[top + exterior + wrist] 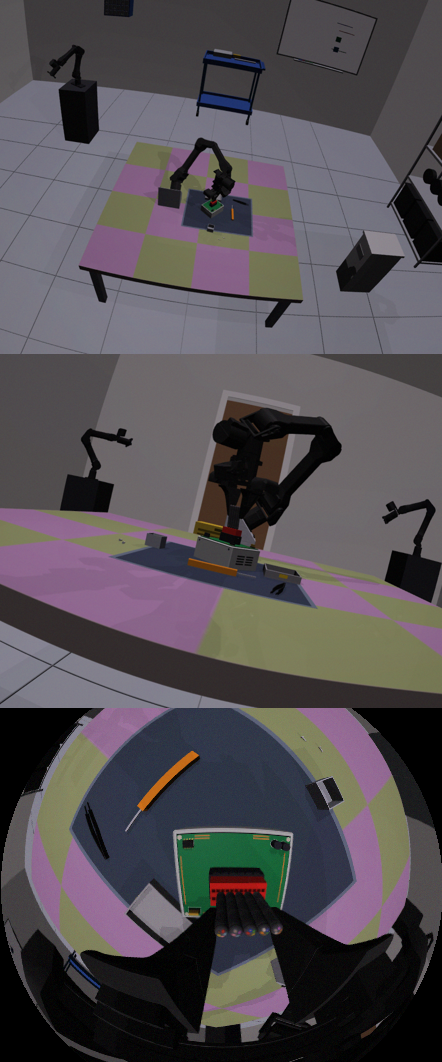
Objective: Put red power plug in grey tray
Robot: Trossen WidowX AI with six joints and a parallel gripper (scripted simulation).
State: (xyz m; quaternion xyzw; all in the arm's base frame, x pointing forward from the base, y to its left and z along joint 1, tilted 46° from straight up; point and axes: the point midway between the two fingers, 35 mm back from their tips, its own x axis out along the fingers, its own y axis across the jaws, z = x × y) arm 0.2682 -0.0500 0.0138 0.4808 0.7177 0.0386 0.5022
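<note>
My gripper tip is 30 mm above the red power plug. Round my gripper tip: dark mat 50 mm ahead, 110 mm below.
</note>
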